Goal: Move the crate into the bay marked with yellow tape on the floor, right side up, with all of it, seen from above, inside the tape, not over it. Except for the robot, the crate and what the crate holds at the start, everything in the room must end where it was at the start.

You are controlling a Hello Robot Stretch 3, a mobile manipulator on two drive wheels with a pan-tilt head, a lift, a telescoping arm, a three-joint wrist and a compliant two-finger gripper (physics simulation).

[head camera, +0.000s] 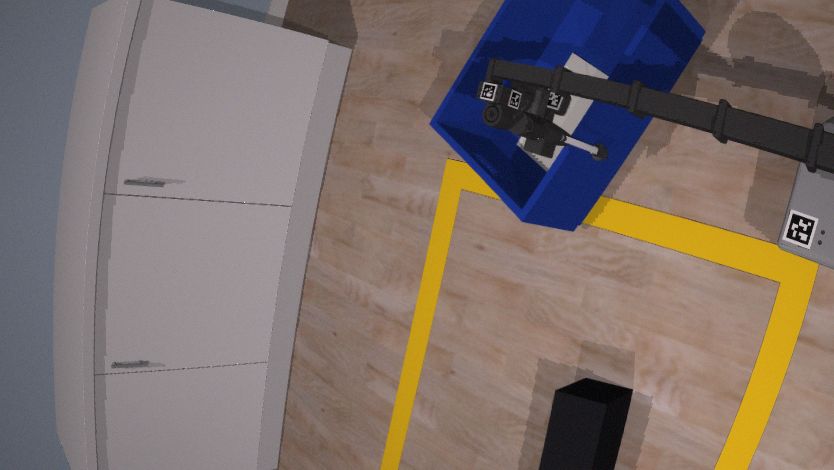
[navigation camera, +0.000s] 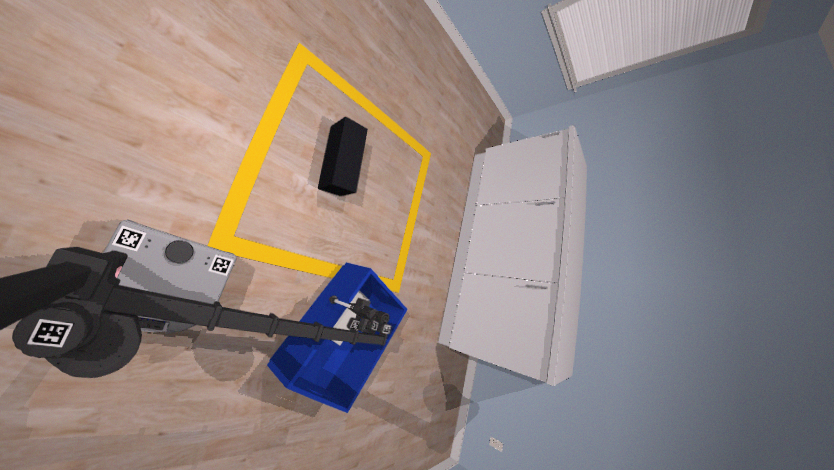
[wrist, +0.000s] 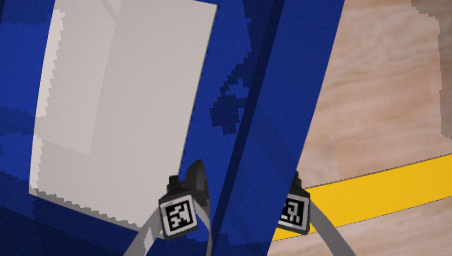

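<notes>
You'd find my gripper [head camera: 594, 150] in the scene, and my gripper [wrist: 235, 177] shows again from the wrist. There's a white panel [head camera: 579, 106] too, and the wrist view also has the panel [wrist: 117, 92]. Then there's a blue crate [head camera: 655, 49], and I see the crate [navigation camera: 332, 374] from another camera, plus the crate [wrist: 262, 75] once more. I can see a yellow tape bay [navigation camera: 222, 238] and a black box [navigation camera: 342, 161] as well. In the wrist view the black box is out of frame.
</notes>
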